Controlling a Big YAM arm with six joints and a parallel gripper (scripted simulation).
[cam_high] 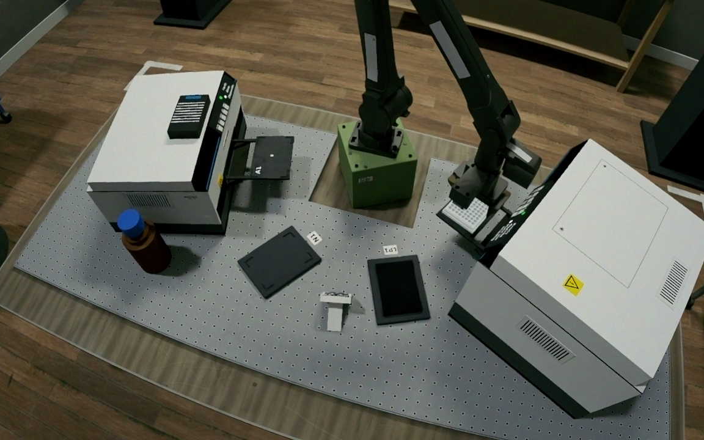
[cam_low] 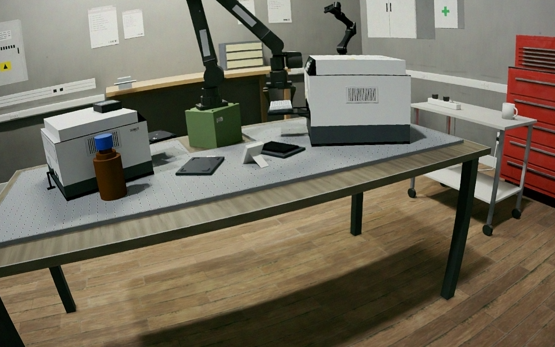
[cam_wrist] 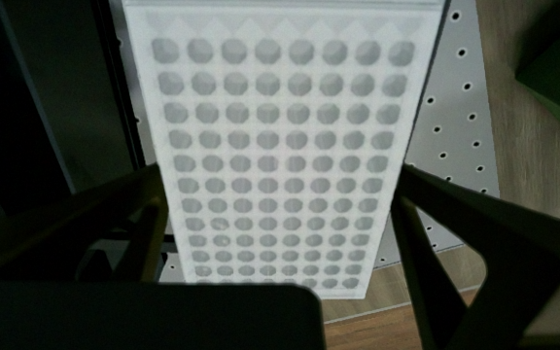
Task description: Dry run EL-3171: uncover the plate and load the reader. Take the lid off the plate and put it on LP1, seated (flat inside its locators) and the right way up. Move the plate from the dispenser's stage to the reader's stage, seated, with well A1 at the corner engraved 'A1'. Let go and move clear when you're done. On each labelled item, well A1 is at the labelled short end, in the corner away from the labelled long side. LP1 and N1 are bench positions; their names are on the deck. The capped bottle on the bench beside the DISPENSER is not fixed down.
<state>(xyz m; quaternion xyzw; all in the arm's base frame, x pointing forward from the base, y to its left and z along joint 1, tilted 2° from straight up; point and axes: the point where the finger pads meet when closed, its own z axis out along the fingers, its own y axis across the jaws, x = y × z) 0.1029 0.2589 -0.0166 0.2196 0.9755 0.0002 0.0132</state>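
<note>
Now: the well plate right at my hand. Also, from my hand: LP1 pad (200 mm ahead, 120 mm to the right, 120 mm below); dark lid (200 mm ahead, 120 mm to the right, 110 mm below); N1 nest (400 mm to the right, 210 mm ahead, 120 mm below).
</note>
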